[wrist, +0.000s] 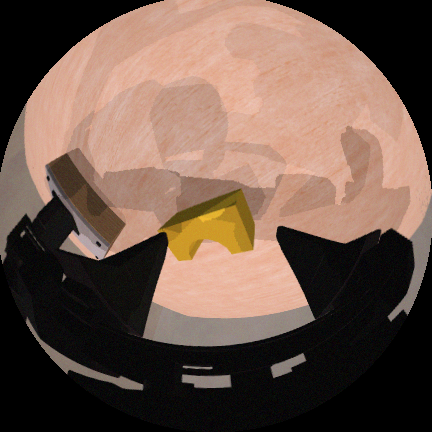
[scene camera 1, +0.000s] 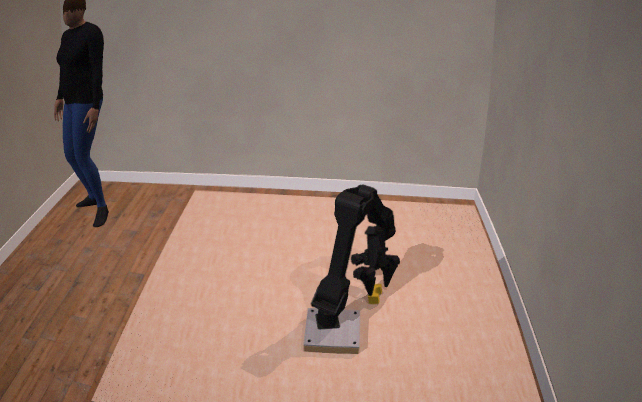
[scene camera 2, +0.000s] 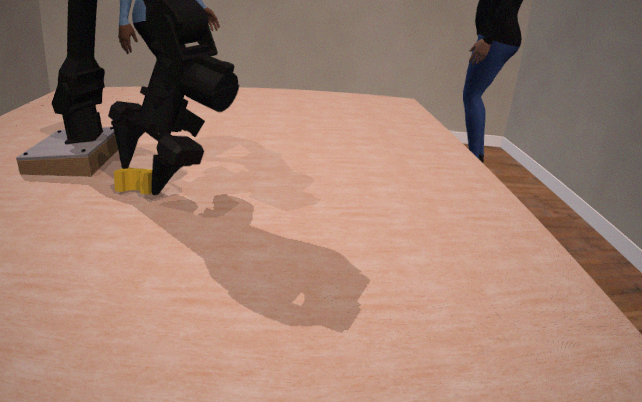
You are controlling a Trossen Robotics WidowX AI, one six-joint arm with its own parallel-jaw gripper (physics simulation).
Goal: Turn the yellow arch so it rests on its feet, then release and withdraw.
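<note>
The yellow arch [scene camera 1: 374, 298] [scene camera 2: 131, 181] [wrist: 192, 235] lies on its side on the table, close to the arm's base. Its broad face with the curved cutout faces up in the wrist view, and the cutout opens toward the bottom of that view. My gripper [scene camera 1: 379, 290] [scene camera 2: 140, 180] [wrist: 223, 235] is open and low over the arch, with nothing gripped. In the wrist view the left fingertip is at the arch's left end, and the right fingertip stands apart from its right end. In scene camera 2 one finger partly hides the arch's right end.
The arm's base plate [scene camera 1: 345, 336] [scene camera 2: 42, 149] [wrist: 87, 190] is close beside the arch. The pale wooden table [scene camera 1: 225, 275] [scene camera 2: 450, 250] carries the arm's shadows. A person in black and blue [scene camera 1: 80, 60] [scene camera 2: 492, 55] stands beyond the table. Another person in light blue [scene camera 2: 124, 12] is behind the arm.
</note>
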